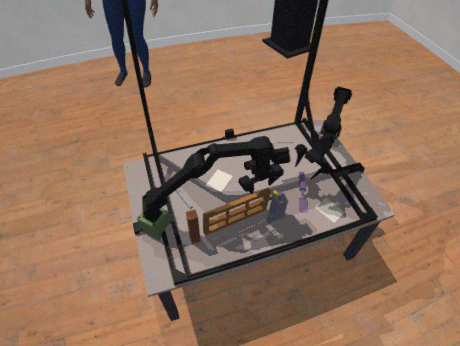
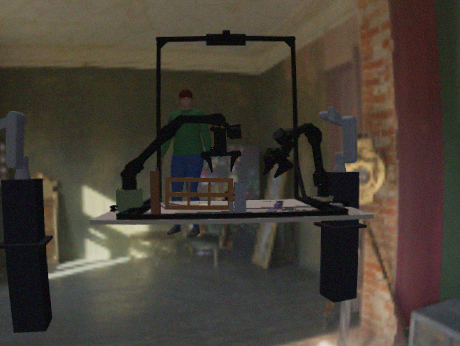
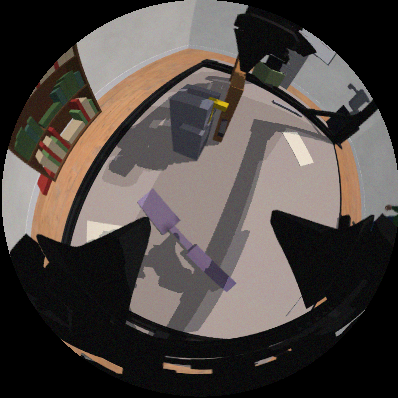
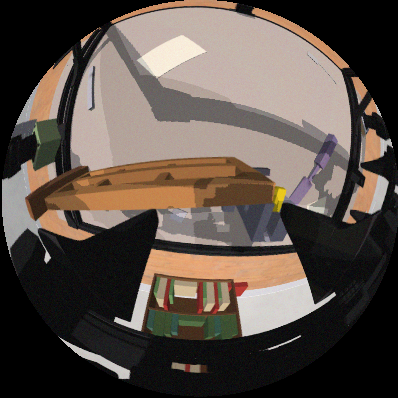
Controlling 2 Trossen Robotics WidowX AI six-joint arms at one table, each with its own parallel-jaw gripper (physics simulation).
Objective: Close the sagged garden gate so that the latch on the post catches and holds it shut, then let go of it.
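Frame: origin at the left arm's base, x right, y up, z back, level; metres.
Where they show: left gripper, between the fingertips: (image 1: 302, 173) (image 2: 269, 176) (image 3: 212, 220) (image 4: 355, 190); right gripper, between the fingertips: (image 1: 260, 189) (image 2: 221, 172) (image 3: 243, 64) (image 4: 221, 212); left arm's base, origin of its link: (image 2: 322, 196); right arm's base, origin of its link: (image 1: 152, 214) (image 2: 129, 189) (image 3: 271, 66) (image 4: 33, 146).
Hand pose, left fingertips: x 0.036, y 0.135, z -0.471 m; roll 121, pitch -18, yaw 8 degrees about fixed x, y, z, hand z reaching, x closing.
Observation:
Things, the pixels of their top centre, and the offset from my left fingertips. "spot": a spot on its surface instead.
- orange-brown lattice gate, centre of its top: (image 4: 134, 235) (image 3: 225, 56) (image 1: 248, 204) (image 2: 205, 176) dx +0.151, dy +0.007, dz -0.280 m
- brown post, a spot on its surface: (image 1: 193, 226) spot: dx +0.309, dy -0.021, dz -0.463 m
- blue-grey latch post, a spot on its surface: (image 3: 187, 125) spot: dx +0.035, dy -0.079, dz -0.150 m
- yellow latch piece, a spot on its surface: (image 4: 280, 199) (image 3: 218, 102) (image 1: 276, 192) spot: dx +0.073, dy -0.027, dz -0.142 m
- jointed purple piece, centre of its top: (image 3: 185, 243) (image 4: 320, 171) (image 2: 275, 202) (image 1: 303, 189) dx -0.024, dy -0.131, dz +0.019 m
- thin grey bar, centre of its top: (image 4: 89, 85) (image 3: 288, 107) (image 1: 182, 196) dx +0.488, dy -0.153, dz -0.279 m
The orange-brown lattice gate (image 1: 267, 198) (image 2: 230, 194) (image 3: 232, 105) (image 4: 150, 197) stands upright between the brown post (image 1: 193, 226) (image 2: 155, 192) and the blue-grey latch post (image 1: 277, 209) (image 2: 240, 196) (image 3: 187, 125). Its free end is close beside the latch post. A yellow latch piece (image 1: 275, 193) (image 3: 220, 104) (image 4: 280, 199) sits between them near the top; whether it has caught I cannot tell. My right gripper (image 1: 260, 187) (image 2: 221, 171) (image 4: 221, 212) is open and empty above the gate's free end. My left gripper (image 1: 305, 171) (image 2: 270, 174) (image 3: 212, 220) is open and empty, above and right of the latch post.
A jointed purple piece (image 1: 303, 204) (image 3: 160, 212) (image 4: 302, 190) lies right of the latch post. Cream squares (image 1: 219, 180) (image 4: 172, 55) and a thin grey bar (image 1: 184, 198) (image 4: 91, 87) lie on the table. A green block (image 1: 154, 223) (image 2: 129, 199) is at the right arm's base. Black frame rails edge the table.

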